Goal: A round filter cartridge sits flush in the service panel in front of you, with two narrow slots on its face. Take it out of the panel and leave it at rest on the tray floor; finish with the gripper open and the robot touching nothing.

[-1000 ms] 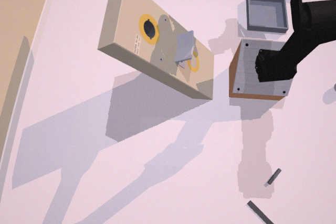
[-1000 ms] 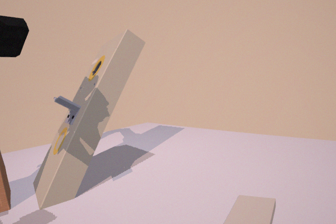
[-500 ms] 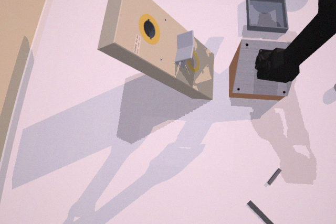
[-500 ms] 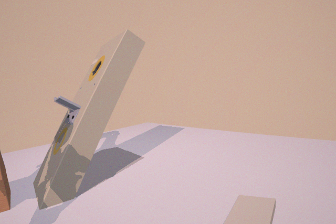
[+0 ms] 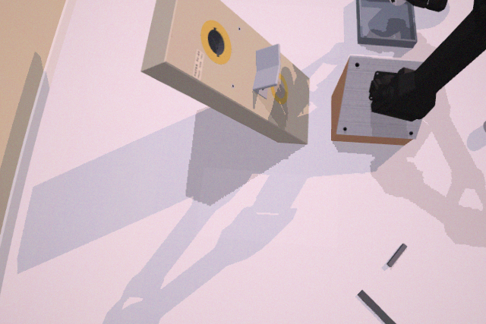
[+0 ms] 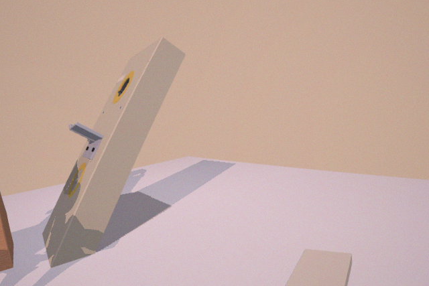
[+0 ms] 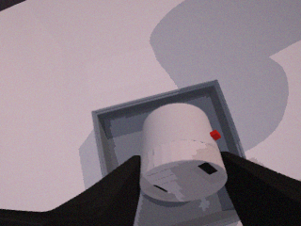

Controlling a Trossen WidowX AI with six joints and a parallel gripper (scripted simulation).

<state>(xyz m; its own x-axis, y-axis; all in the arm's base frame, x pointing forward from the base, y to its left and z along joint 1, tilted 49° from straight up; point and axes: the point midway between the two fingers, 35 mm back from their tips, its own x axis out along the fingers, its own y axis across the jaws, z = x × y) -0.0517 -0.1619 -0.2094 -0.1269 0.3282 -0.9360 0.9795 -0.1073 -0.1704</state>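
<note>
The grey tray lies 100 mm below my gripper tip. Also, from my gripper tip: beige block (460 mm ahead, 110 mm to the right, 100 mm below); then round filter cartridge (right at my gripper tip); then grey bracket (310 mm ahead, 280 mm to the left, 70 mm above).
</note>
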